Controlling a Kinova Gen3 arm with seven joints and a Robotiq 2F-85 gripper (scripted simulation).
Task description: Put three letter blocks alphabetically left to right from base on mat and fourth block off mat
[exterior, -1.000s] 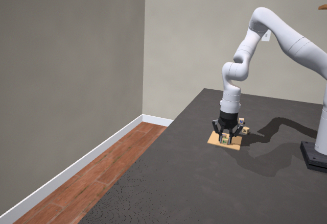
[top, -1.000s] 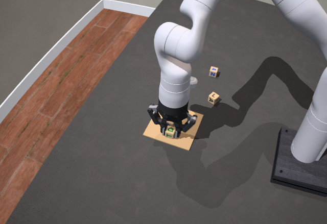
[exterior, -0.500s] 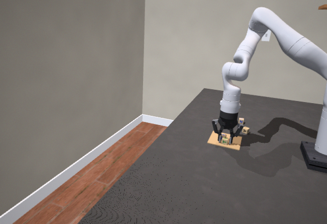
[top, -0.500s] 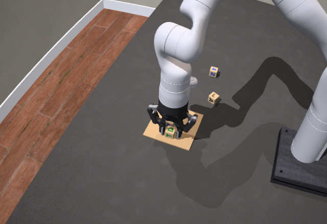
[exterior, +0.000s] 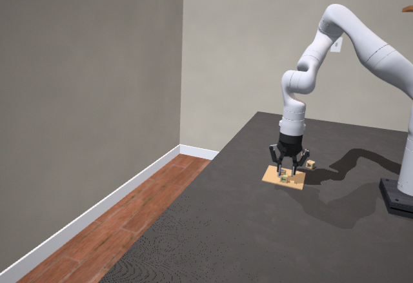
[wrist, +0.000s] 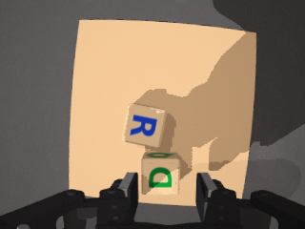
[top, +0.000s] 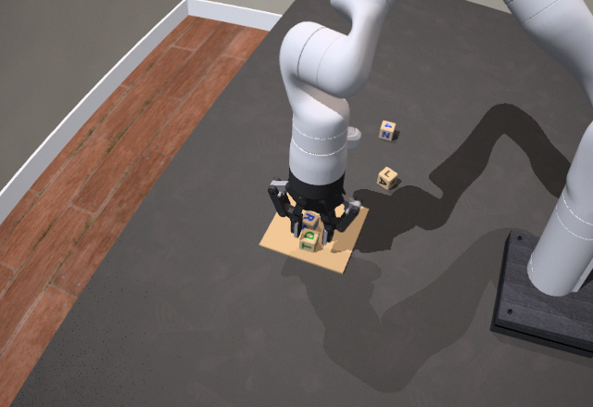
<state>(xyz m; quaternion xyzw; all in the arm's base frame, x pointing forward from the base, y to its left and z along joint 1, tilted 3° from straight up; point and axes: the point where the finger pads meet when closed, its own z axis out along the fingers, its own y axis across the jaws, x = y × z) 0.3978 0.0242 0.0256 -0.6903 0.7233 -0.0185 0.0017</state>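
My hand is 5 cm to the left of the tan mat and 5 cm above it.
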